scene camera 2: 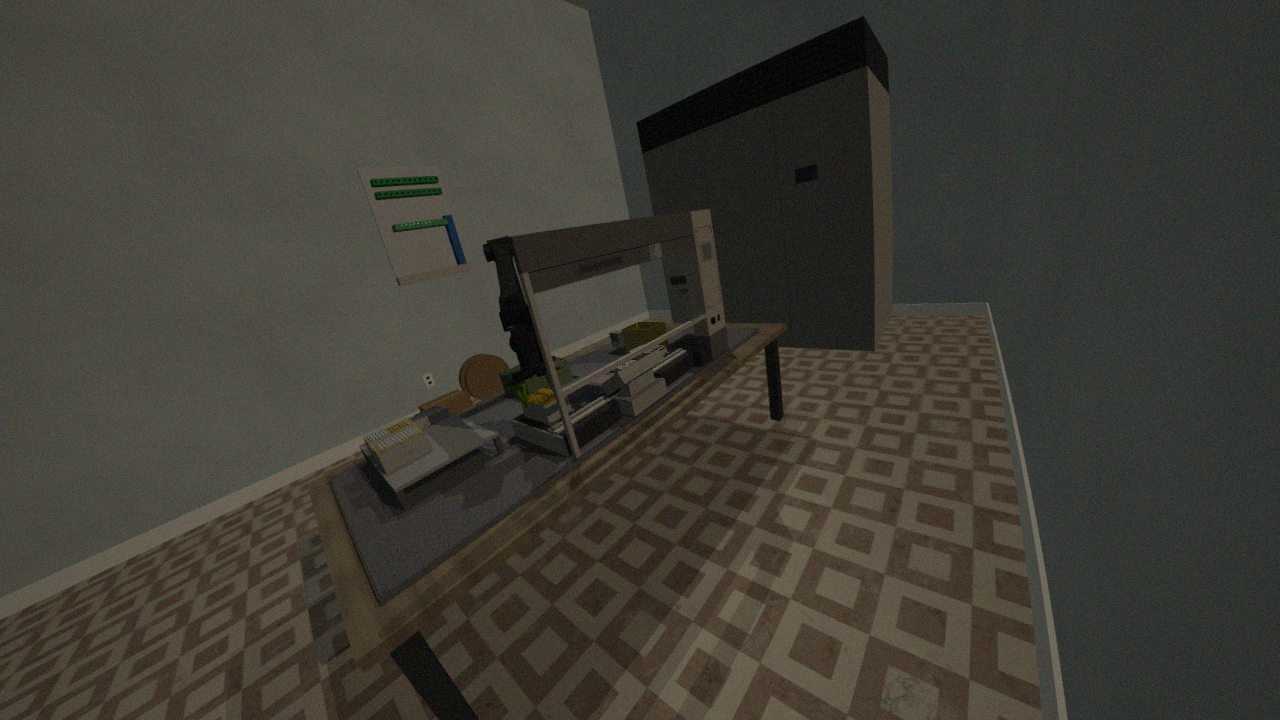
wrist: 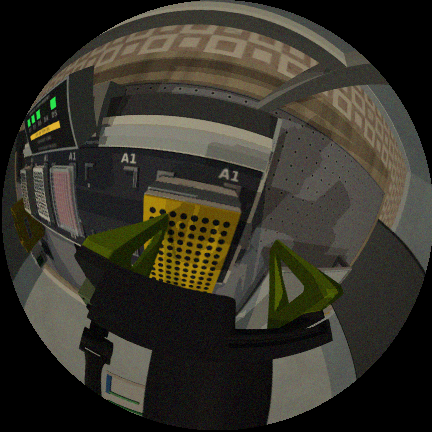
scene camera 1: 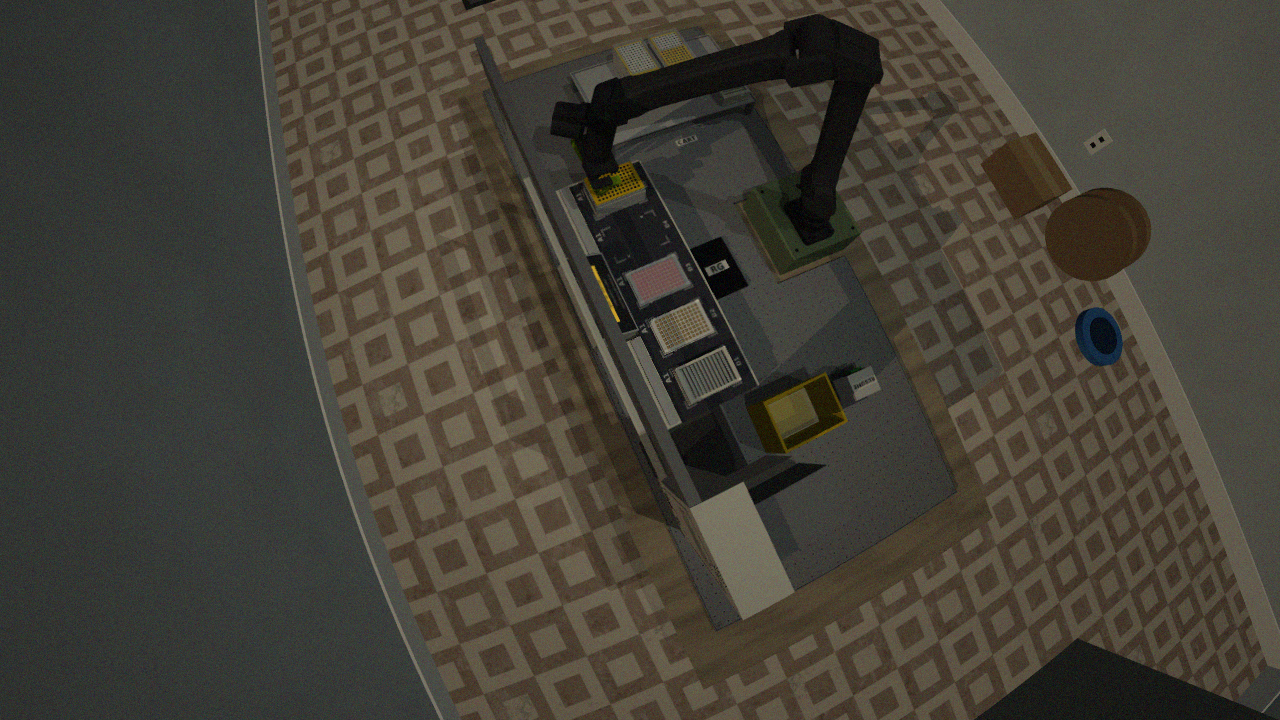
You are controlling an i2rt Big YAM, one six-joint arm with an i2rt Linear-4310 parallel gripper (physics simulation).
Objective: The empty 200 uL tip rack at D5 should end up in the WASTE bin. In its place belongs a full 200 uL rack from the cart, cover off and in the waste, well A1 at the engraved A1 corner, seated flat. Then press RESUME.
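Where they show: gripper, fingertip midpoint: (scene camera 2: 542,401) (wrist: 222,233) (scene camera 1: 592,178); arm's base, origin of the base link: (scene camera 1: 807,220).
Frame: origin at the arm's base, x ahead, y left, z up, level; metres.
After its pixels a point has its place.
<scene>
The yellow-topped tip rack (scene camera 1: 630,185) {z 0.030, x 0.381, y -0.228 m} (scene camera 2: 541,400) {z 0.030, x 0.437, y -0.271 m} (wrist: 192,235) {z 0.030, x 0.446, y -0.256 m} stands in the end slot D5, its holes dark and without visible tips. My gripper (scene camera 1: 610,182) {z 0.034, x 0.457, y -0.279 m} (wrist: 222,233) {z 0.034, x 0.457, y -0.279 m} is open and empty above it. In the wrist view the left finger overlaps the rack's left side, and the right finger is well to its right. Two racks, one white-topped (scene camera 1: 637,57) {z 0.036, x 0.199, y -0.607 m} and one yellow-and-white (scene camera 1: 670,48) {z 0.032, x 0.097, y -0.611 m}, stand on the cart (scene camera 1: 586,78) {z -0.029, x 0.336, y -0.648 m} (scene camera 2: 461,436) {z -0.029, x 0.252, y -0.463 m}; I cannot tell their covers. The yellow bin (scene camera 1: 837,407) {z 0.038, x 0.176, y 0.429 m} (wrist: 20,220) {z 0.023, x 0.293, y 0.348 m} stands past the deck's other end. A small sign (scene camera 1: 863,384) {z 0.015, x 0.079, y 0.414 m} beside it is hard to read.
Slot D4 beside the rack is bare. A pink plate (scene camera 1: 657,279) {z -0.017, x 0.410, y -0.001 m} (wrist: 65,197) {z -0.018, x 0.419, y -0.023 m}, a beige plate (scene camera 1: 682,325) {z -0.016, x 0.404, y 0.121 m} and a grey-striped plate (scene camera 1: 707,374) {z -0.006, x 0.401, y 0.244 m} fill the slots beyond. A screen (wrist: 47,120) {z 0.039, x 0.551, y -0.035 m} stands behind the deck. The frame's beam (scene camera 2: 608,240) {z 0.423, x 0.603, y -0.031 m} and post (scene camera 2: 550,367) {z 0.166, x 0.610, y -0.313 m} are close to the arm.
</scene>
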